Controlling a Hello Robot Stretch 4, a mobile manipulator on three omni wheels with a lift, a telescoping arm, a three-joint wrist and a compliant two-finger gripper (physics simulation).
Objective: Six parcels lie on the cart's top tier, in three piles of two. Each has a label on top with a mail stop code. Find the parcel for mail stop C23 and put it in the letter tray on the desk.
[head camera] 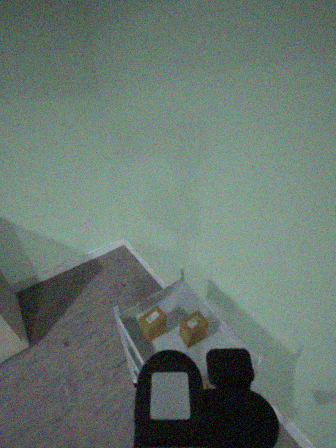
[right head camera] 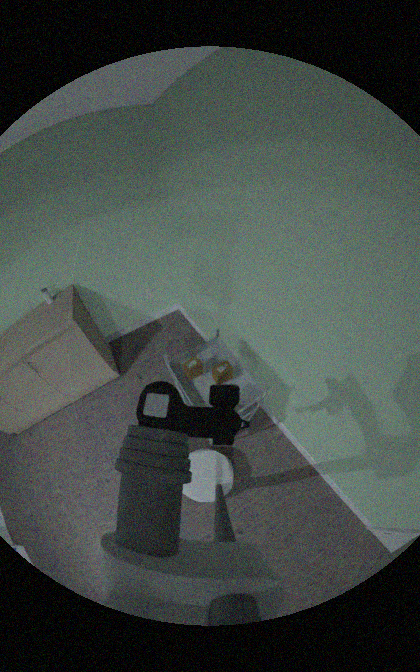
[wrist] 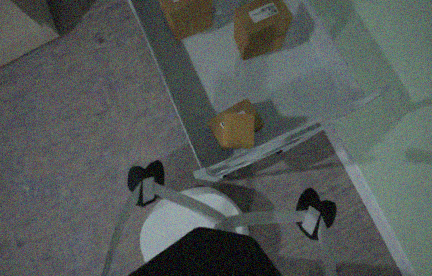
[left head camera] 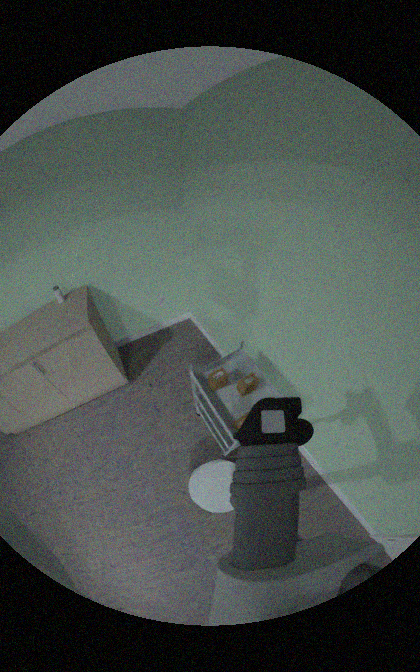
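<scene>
The cart's top tier bears three piles of orange-brown parcels. The far left pile and far right pile have white labels; their codes are unreadable here. The near pile has parcels skewed to each other, their labels barely showing. My gripper is open with nothing between its fingertips, seen just off the cart's near end in the wrist view. Its fingers are hidden in the head views. The desk and letter tray do not show.
A light wood cabinet stands left of the cart, with a small white cylinder on top. A white round object is below the cart's near end. A green wall runs along the cart's right side.
</scene>
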